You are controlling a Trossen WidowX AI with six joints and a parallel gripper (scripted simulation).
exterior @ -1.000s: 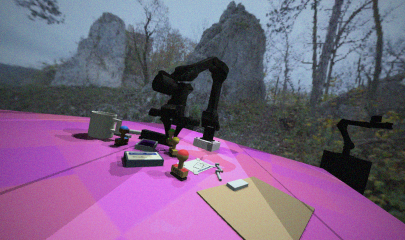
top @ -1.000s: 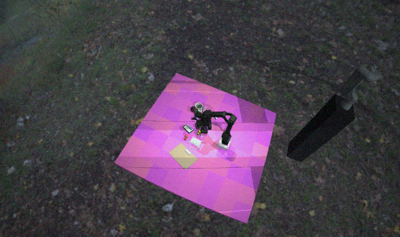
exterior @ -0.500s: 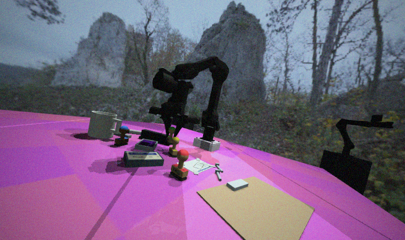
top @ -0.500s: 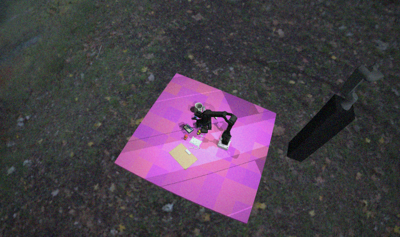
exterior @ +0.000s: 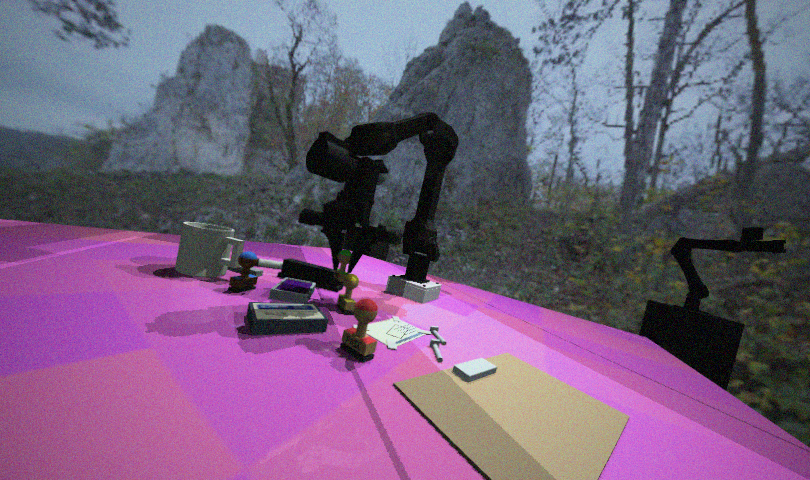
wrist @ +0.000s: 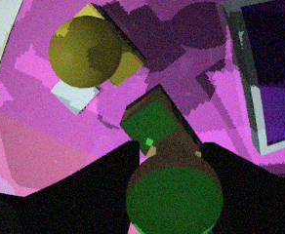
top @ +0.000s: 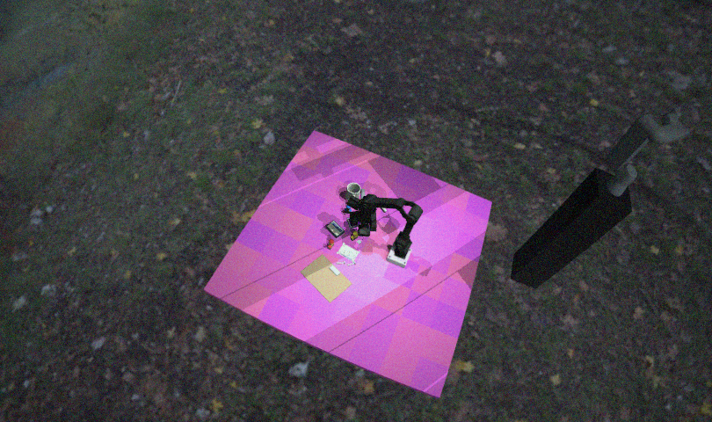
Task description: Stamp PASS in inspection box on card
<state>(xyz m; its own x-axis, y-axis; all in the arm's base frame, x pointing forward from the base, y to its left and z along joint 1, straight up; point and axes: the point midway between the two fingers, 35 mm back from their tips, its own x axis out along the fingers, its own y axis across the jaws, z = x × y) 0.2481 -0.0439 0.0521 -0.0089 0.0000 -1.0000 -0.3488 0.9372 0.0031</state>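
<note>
The purple ink pad is 60 mm to the right of my gripper tip, 50 mm below it and 50 mm ahead of it. Round my gripper tip: yellow-knobbed stamp 40 mm to the left, 40 mm below, 20 mm ahead; black bar 110 mm to the right, 40 mm below, 30 mm behind; green-knobbed stamp right at my gripper tip.
</note>
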